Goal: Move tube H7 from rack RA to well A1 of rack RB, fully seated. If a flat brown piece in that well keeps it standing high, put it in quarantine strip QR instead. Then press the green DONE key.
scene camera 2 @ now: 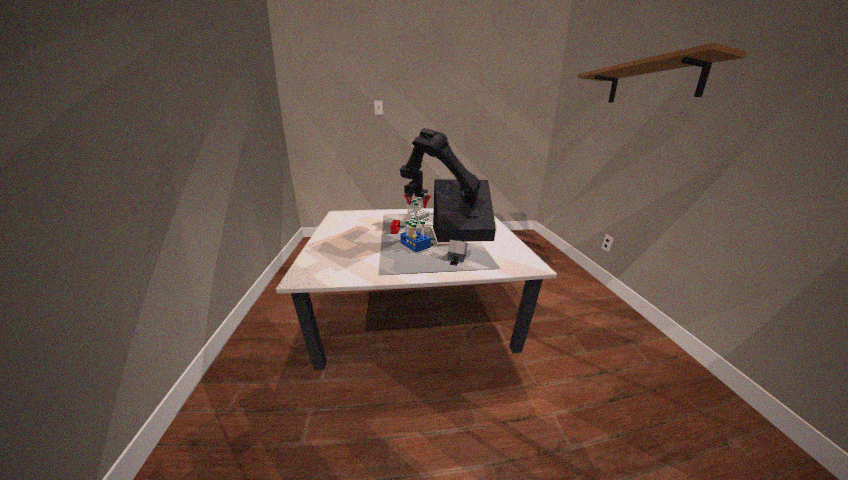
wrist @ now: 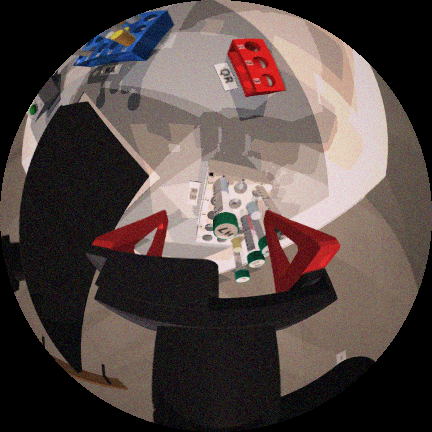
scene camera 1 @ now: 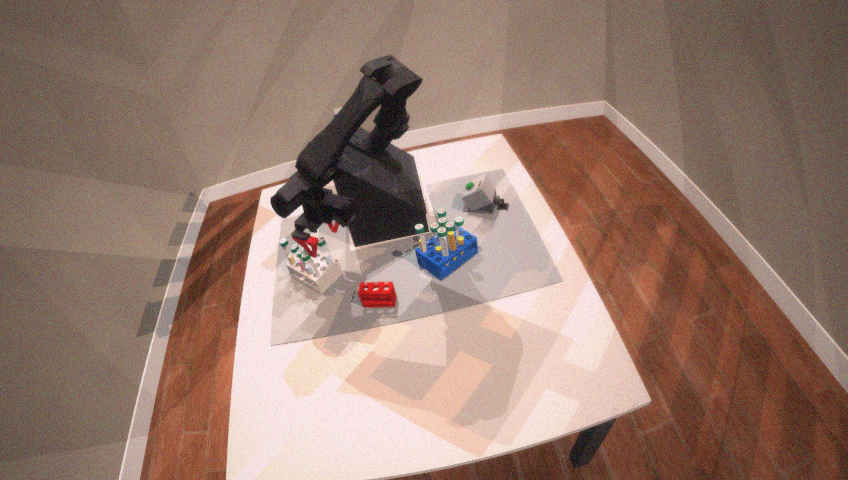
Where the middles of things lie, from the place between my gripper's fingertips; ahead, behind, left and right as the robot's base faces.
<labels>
Now: hand 430 mm to the right of the grey DONE button box (scene camera 1: 479, 195), 150 mm past it and 60 mm above it.
</labels>
